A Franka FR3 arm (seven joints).
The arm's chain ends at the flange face. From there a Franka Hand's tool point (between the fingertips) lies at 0.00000 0.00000 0.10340 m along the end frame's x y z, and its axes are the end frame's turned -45 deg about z.
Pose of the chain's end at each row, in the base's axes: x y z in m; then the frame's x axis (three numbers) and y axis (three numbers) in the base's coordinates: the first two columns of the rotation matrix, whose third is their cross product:
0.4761 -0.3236 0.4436 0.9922 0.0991 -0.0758 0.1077 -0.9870 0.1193
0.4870 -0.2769 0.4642 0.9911 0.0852 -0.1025 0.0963 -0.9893 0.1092
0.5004 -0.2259 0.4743 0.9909 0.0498 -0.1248 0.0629 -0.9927 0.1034
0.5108 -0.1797 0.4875 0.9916 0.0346 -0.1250 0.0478 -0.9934 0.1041
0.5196 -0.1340 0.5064 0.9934 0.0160 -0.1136 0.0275 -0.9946 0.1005
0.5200 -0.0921 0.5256 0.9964 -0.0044 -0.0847 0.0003 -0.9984 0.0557
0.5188 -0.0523 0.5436 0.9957 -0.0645 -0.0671 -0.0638 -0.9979 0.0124
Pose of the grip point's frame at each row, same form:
0.4696 -0.3367 0.3412 0.6254 0.7680 -0.1380 0.7777 -0.6278 0.0308
0.4775 -0.2891 0.3620 0.6327 0.7598 -0.1497 0.7689 -0.6393 0.0047
0.4881 -0.2373 0.3723 0.6562 0.7372 -0.1614 0.7451 -0.6667 -0.0151
0.4983 -0.1910 0.3855 0.6674 0.7269 -0.1620 0.7350 -0.6780 -0.0148
0.5081 -0.1446 0.4042 0.6830 0.7146 -0.1514 0.7219 -0.6920 -0.0093
0.5112 -0.0978 0.4227 0.7043 0.7029 -0.0993 0.7048 -0.7091 -0.0205
0.5118 -0.0531 0.4404 0.7492 0.6600 -0.0562 0.6590 -0.7512 -0.0387

